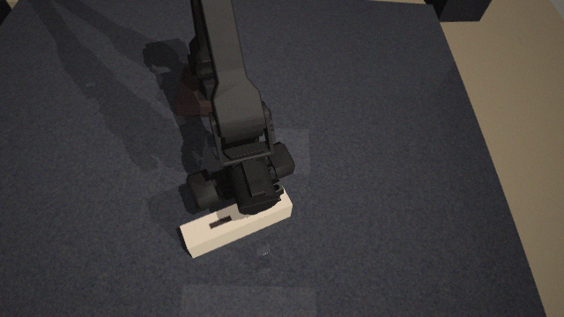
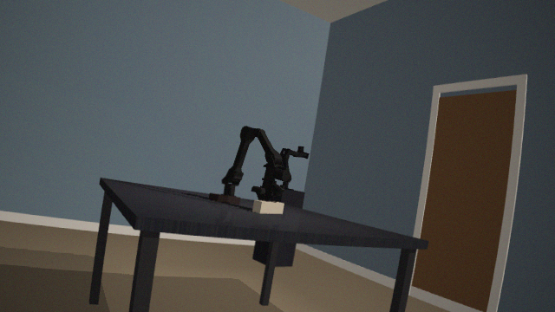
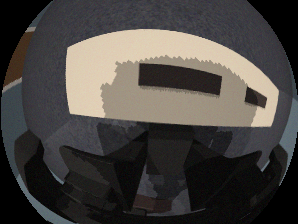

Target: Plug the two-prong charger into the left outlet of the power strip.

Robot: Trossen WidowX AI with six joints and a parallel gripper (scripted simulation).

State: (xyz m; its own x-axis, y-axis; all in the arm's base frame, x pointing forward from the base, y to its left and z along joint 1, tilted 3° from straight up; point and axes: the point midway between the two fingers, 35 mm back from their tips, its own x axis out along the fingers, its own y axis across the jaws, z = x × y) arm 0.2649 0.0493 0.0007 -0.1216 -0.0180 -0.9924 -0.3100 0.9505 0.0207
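The two-prong charger is 2 cm ahead of my gripper tip, 1 cm to the left of it and 1 cm above it.
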